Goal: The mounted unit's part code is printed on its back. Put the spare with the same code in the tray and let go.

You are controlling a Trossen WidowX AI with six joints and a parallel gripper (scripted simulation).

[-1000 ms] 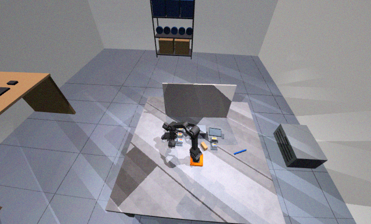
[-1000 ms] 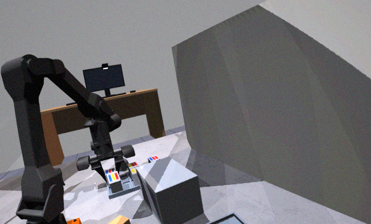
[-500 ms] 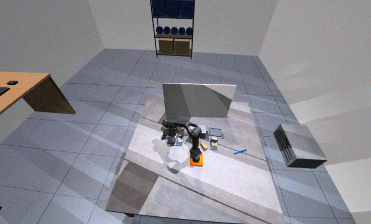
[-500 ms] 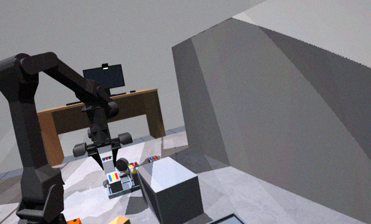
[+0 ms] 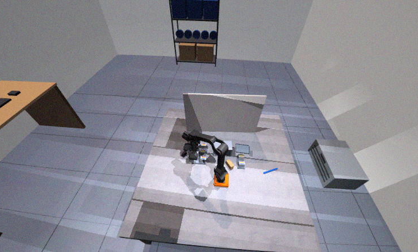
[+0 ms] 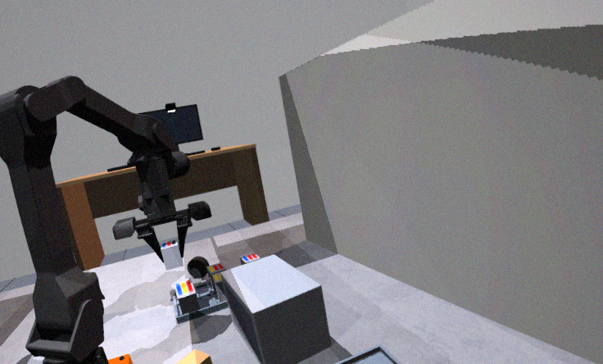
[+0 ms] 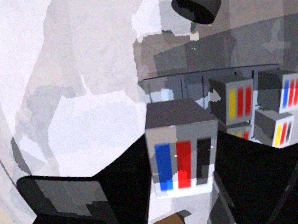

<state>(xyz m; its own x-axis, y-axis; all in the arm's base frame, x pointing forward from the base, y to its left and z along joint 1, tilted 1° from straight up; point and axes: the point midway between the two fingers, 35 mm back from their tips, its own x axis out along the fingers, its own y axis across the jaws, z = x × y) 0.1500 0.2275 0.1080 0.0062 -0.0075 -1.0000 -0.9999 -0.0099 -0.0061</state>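
My gripper tip is now 41 cm to the left of the tray, 19 cm short of it and 9 cm above it. Round my gripper tip: upright grey panel 39 cm ahead, 20 cm to the right, 13 cm above.
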